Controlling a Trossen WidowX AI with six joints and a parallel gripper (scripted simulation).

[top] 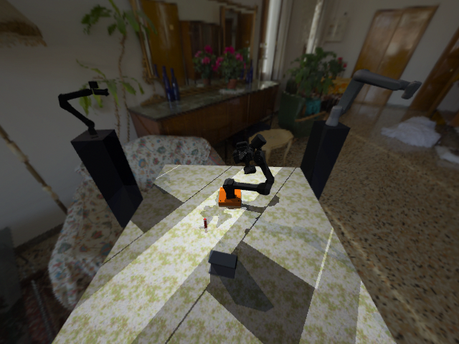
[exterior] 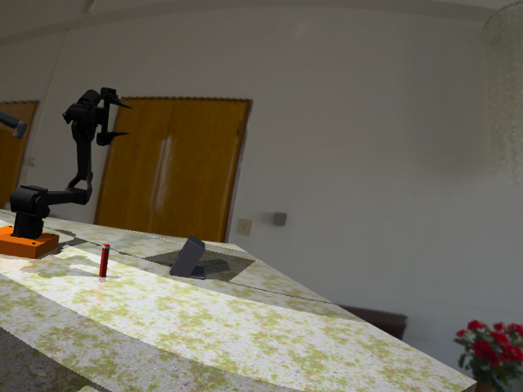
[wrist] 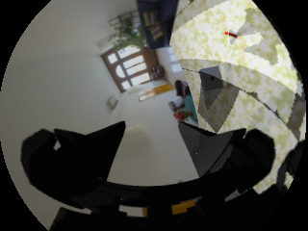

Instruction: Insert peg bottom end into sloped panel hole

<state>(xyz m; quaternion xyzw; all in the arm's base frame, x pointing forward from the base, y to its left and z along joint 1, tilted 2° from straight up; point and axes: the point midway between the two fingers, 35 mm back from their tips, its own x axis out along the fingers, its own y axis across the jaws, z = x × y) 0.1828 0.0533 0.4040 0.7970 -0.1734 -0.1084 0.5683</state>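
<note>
Now: the red peg 380 mm below my gripper tip and 210 mm to the right of it. Round my gripper tip: dark grey sloped panel: 390 mm below, 240 mm ahead, 130 mm to the right.
</note>
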